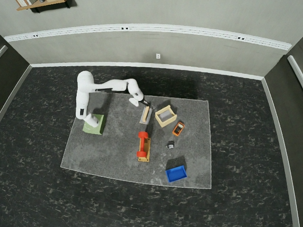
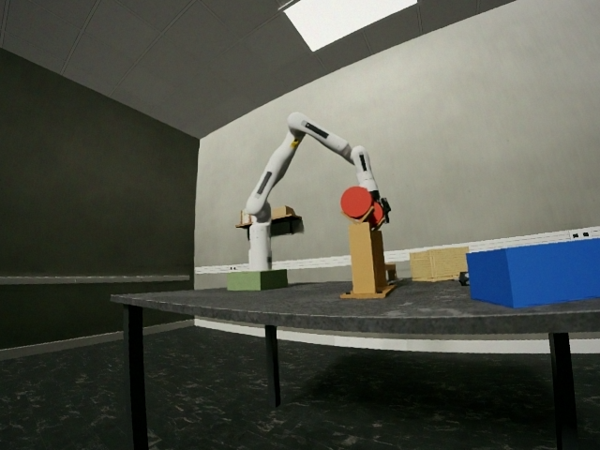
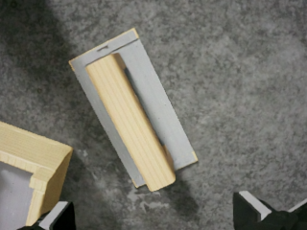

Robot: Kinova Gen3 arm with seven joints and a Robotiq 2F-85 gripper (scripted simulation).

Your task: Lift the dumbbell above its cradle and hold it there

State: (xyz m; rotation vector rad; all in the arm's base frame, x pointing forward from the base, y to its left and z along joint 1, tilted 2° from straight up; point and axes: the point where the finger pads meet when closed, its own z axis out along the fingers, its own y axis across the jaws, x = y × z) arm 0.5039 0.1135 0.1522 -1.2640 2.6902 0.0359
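The red dumbbell is 370 mm to the right of my hand, 10 mm below it and 10 mm behind it. Round my hand: tan wooden cradle 370 mm to the right, 140 mm below, 10 mm behind; then dark object 350 mm to the right, 230 mm ahead, 220 mm below.
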